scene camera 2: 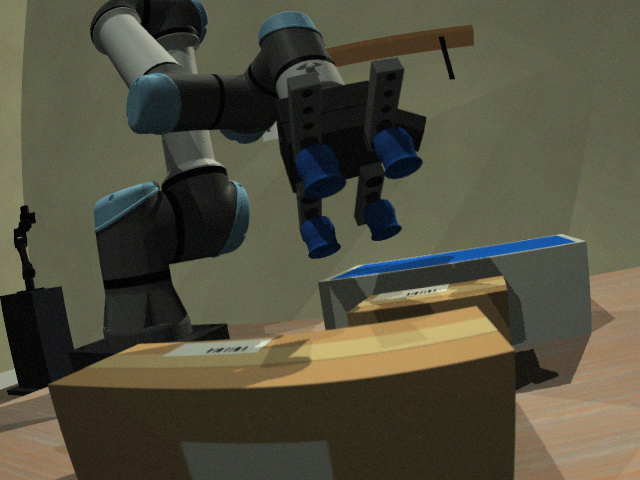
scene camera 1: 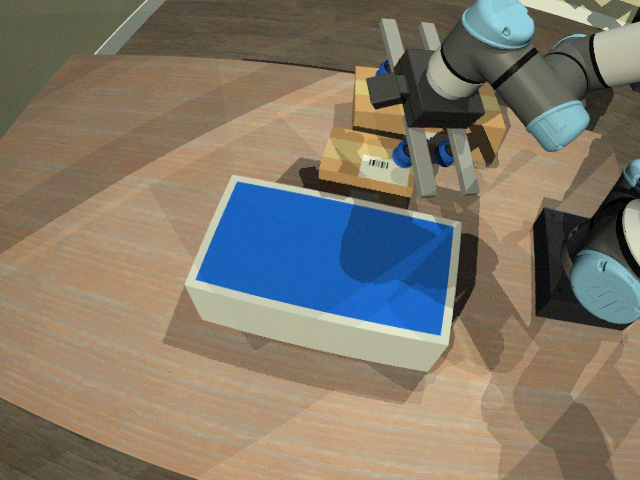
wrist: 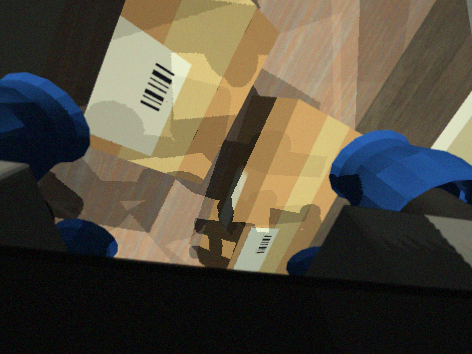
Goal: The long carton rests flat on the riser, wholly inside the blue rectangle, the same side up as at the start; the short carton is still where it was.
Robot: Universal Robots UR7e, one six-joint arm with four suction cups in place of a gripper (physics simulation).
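Frame: origin at the arm's base, x ahead, y left, z up, level; metres.
Seen in the pictures: hand, its tool point: (scene camera 2: 360,213) (wrist: 209,210); arm's base, origin of its link: (scene camera 2: 148,336).
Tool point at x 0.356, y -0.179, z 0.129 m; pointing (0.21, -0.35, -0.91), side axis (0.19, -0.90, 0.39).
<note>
Pixels of each thing's middle, then the offset from my tool point to it. Level surfaces: height alone.
- long carton, middle of its body: (scene camera 2: 282,422) (wrist: 270,203) (scene camera 1: 425,113) 0.062 m back, 0.173 m right, 0.140 m down
- short carton, middle of its body: (scene camera 2: 438,342) (wrist: 177,83) (scene camera 1: 368,175) 0.061 m ahead, 0.012 m left, 0.140 m down
- pale riser, middle of its body: (scene camera 2: 466,296) (scene camera 1: 329,273) 0.121 m ahead, 0.215 m left, 0.131 m down
- blue rectangle, middle of its body: (scene camera 2: 461,255) (scene camera 1: 330,252) 0.121 m ahead, 0.215 m left, 0.071 m down
- table, height of its surface: 0.192 m down
The long carton (scene camera 1: 367,111) (scene camera 2: 361,413) (wrist: 287,165) lies flat on the table, behind the short carton as seen from the riser; my gripper hides part of it in scene camera 1. The short carton (scene camera 1: 343,155) (scene camera 2: 480,289) (wrist: 200,100) lies flat between it and the riser, label up. The pale riser (scene camera 1: 320,330) (scene camera 2: 553,294) bears the blue rectangle (scene camera 1: 279,237) (scene camera 2: 496,251), with no carton on it. My gripper (scene camera 1: 413,113) (scene camera 2: 355,196) (wrist: 210,195) hangs tilted above the cartons. Its blue cups hold nothing and stand apart from both carton tops.
The arm's dark base plate (scene camera 1: 553,289) (scene camera 2: 217,335) stands on the table (scene camera 1: 103,206) to the right of the riser in scene camera 1. A dark pedestal (scene camera 2: 38,330) with a small black arm stands at the left in scene camera 2. A wooden beam (scene camera 2: 403,46) is on the wall.
</note>
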